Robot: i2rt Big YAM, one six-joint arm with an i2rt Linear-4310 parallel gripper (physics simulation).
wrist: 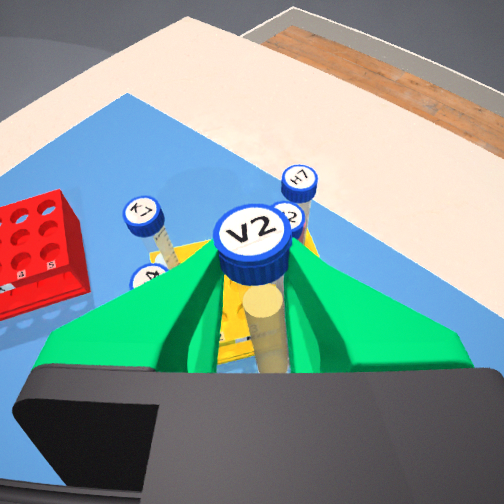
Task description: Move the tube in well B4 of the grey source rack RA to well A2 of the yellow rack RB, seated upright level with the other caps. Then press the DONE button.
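Observation:
My gripper [253, 265] with green fingers is shut on a tube with a blue cap marked V2 [252, 241]; its pale yellow body [267, 330] hangs between the fingers. The tube is held above the yellow rack RB [235, 320], mostly hidden by the fingers. Other blue-capped tubes stand in that rack: K1 [143, 215], H7 [299, 182], one partly hidden behind the V2 cap [291, 216], and one at the left edge behind my left finger [147, 276]. I cannot tell which well the held tube is over. The grey rack RA and the DONE button are not in view.
A red rack [37, 250] with several empty wells stands at the left on the blue mat [125, 165]. Beyond the mat is a cream table top [300, 100], and a wooden surface [400, 85] at the far right.

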